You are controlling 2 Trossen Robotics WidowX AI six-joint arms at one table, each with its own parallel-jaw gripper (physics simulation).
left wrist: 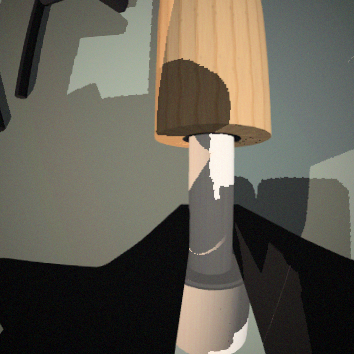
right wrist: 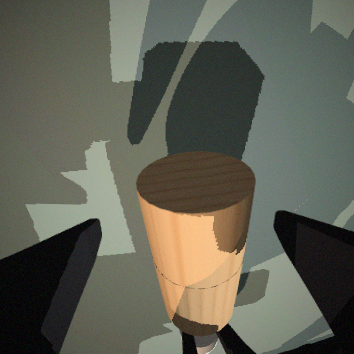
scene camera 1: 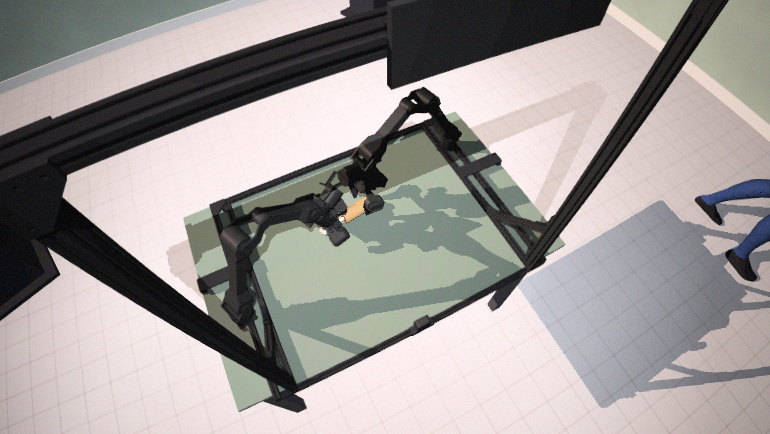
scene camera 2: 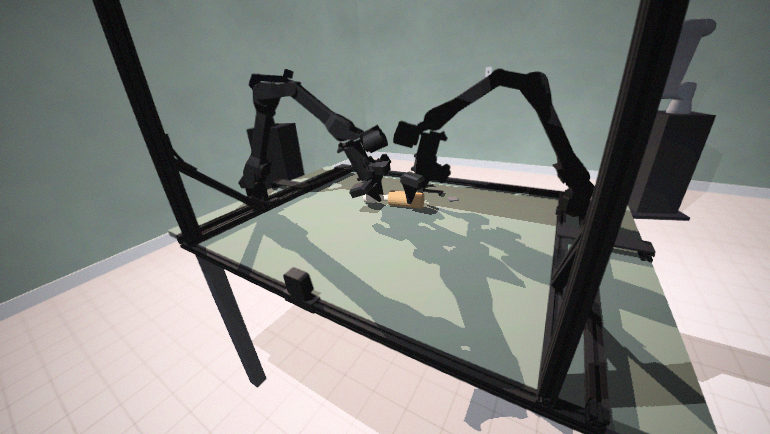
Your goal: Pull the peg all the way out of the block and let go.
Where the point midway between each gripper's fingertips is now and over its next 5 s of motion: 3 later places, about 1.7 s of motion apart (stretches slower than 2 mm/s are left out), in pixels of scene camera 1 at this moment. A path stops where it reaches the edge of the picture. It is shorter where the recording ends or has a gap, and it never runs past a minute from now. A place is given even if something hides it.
The left gripper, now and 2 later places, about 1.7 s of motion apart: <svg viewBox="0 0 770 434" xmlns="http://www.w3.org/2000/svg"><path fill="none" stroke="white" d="M335 223L324 227L307 240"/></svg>
The right gripper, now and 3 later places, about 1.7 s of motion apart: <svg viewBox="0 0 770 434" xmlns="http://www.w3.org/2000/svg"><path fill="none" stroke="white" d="M361 205L356 206L360 203L371 192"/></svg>
